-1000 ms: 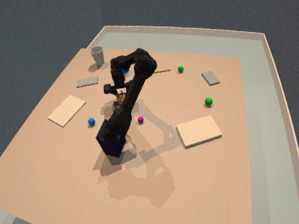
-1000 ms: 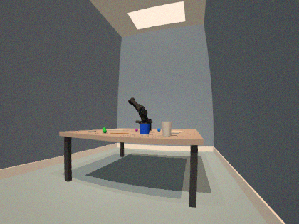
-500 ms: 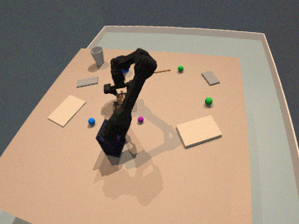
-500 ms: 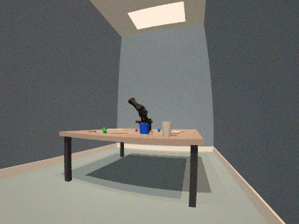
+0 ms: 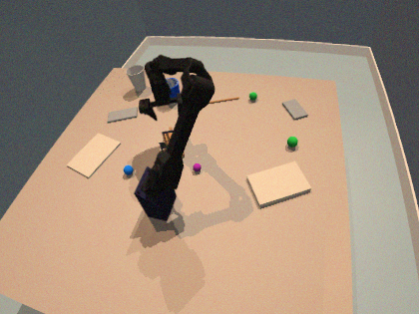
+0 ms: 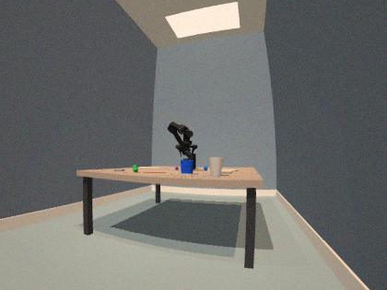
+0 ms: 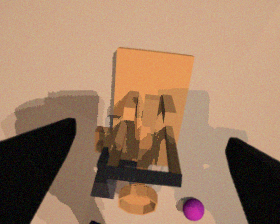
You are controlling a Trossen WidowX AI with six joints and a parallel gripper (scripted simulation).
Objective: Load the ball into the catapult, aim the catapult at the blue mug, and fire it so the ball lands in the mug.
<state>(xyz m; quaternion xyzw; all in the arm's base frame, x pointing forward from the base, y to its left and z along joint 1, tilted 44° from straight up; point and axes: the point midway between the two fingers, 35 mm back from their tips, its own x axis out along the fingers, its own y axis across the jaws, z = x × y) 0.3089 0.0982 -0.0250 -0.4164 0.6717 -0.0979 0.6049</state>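
Now: gripper tip 120 mm past the purple ball, 160 mm to the left of it and 110 mm above it. From my gripper tip the other things lie so: blue ball (210 mm behind, 110 mm to the left, 110 mm below); then orange catapult (70 mm behind, 20 mm to the right, 80 mm below); then blue mug (260 mm ahead, 120 mm to the left, 100 mm below).
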